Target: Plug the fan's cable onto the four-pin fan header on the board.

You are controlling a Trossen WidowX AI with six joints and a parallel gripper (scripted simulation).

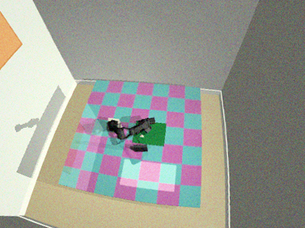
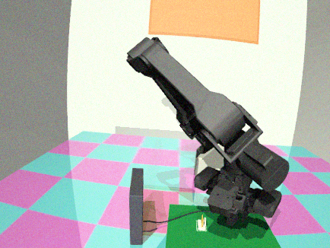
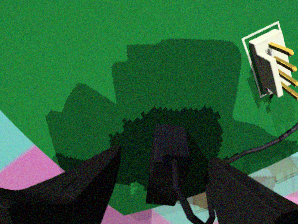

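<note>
The white four-pin fan header is 2 cm ahead of my gripper tip, 7 cm to the right of it and 2 cm below it. Round my gripper tip: black fan: 5 cm ahead, 20 cm to the right, 4 cm above; green board: 8 cm ahead, 2 cm to the right, 4 cm below; black plug: 1 cm behind, 1 cm to the left.
</note>
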